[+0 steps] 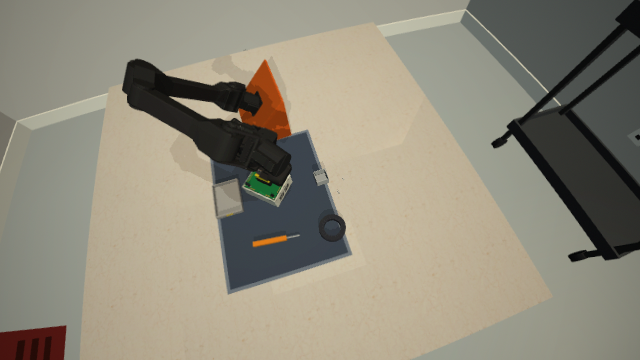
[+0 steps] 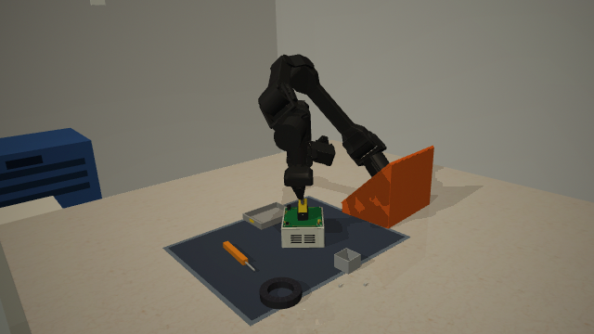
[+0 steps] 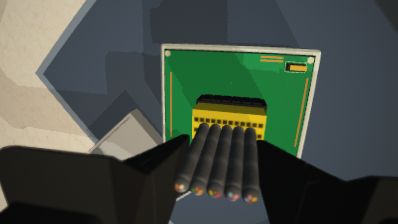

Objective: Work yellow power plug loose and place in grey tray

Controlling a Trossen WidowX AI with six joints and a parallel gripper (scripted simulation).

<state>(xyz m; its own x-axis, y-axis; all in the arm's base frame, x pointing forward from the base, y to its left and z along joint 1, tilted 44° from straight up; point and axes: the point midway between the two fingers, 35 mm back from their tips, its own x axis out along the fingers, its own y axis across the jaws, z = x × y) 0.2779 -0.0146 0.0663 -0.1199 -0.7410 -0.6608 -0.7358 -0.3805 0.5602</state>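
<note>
My gripper tip is now 2 cm above the yellow power plug. Round my gripper tip: dark mat: 5 cm ahead, 11 cm below.
</note>
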